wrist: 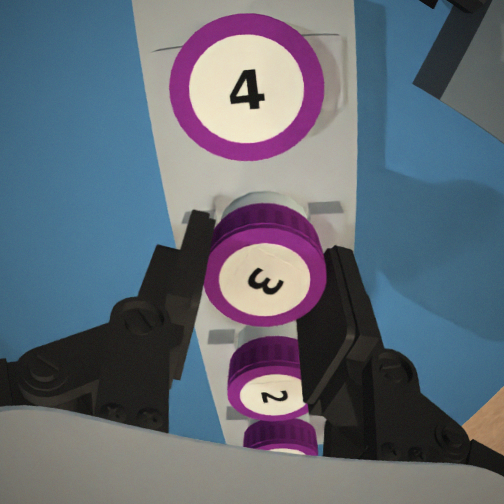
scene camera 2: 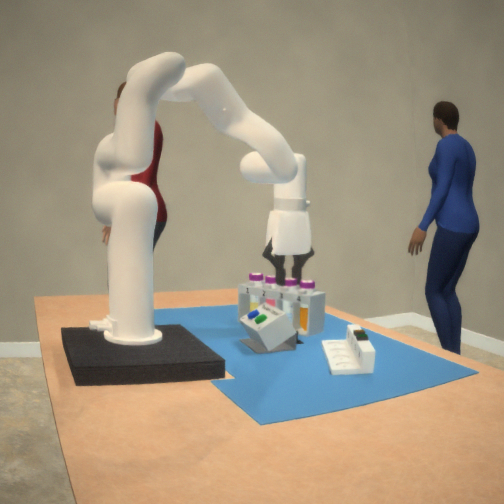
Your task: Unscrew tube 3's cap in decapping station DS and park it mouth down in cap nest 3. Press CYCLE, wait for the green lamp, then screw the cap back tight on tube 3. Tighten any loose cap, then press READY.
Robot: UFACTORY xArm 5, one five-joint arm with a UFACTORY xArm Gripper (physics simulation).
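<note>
Decapping station DS [scene camera 2: 282, 307] is a grey rack holding a row of tubes with purple caps. In the wrist view I see cap 4 [wrist: 246, 86], cap 3 [wrist: 265, 282], cap 2 [wrist: 270, 385] and the edge of cap 1 [wrist: 282, 440]. My gripper [wrist: 267, 250] points straight down, with its two black fingers pressed against opposite sides of cap 3. The pale top of tube 3 [wrist: 265, 201] shows just beyond the cap. I cannot tell whether the cap is lifted off the tube. In the scene view the gripper [scene camera 2: 288, 272] is at cap 3 [scene camera 2: 291, 282].
A slanted grey panel [scene camera 2: 267, 327] with a blue button [scene camera 2: 253, 314] and a green button [scene camera 2: 260, 319] stands in front of the rack. A white cap-nest block [scene camera 2: 347, 355] lies to the right on the blue mat. A person in blue [scene camera 2: 450, 225] stands at right and a person in red [scene camera 2: 156, 175] behind the arm.
</note>
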